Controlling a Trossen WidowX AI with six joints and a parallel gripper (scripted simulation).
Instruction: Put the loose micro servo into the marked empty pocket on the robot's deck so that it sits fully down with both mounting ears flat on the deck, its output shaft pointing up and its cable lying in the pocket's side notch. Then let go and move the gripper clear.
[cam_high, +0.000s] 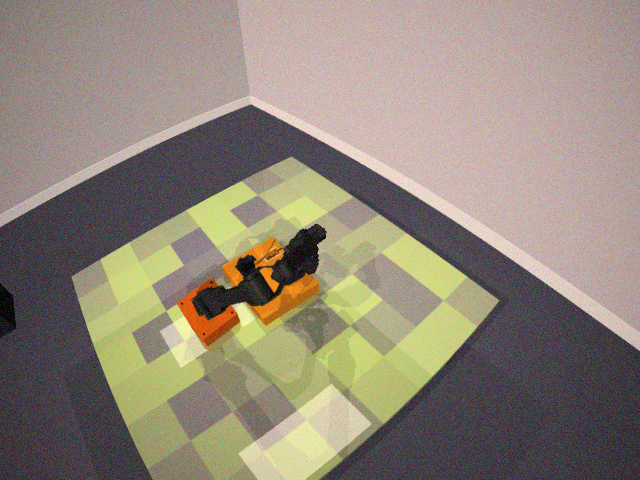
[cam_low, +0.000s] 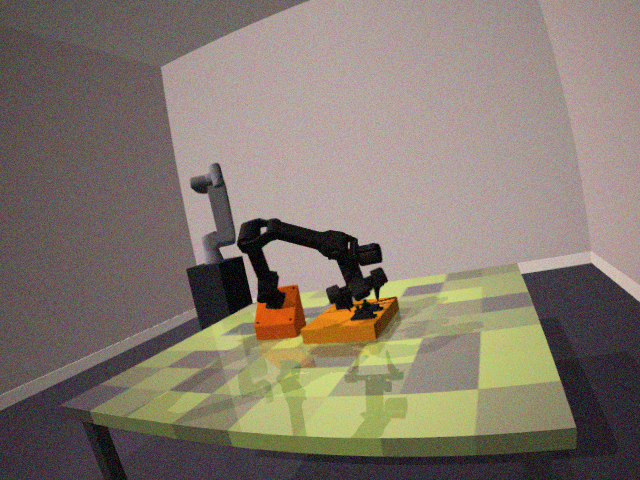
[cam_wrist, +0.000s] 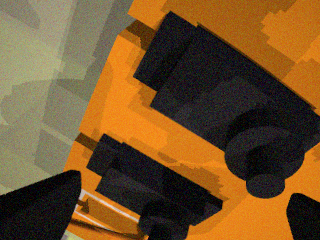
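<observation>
The orange deck is 100 mm behind my gripper tip, 50 mm below it and 40 mm to the left of it.
</observation>
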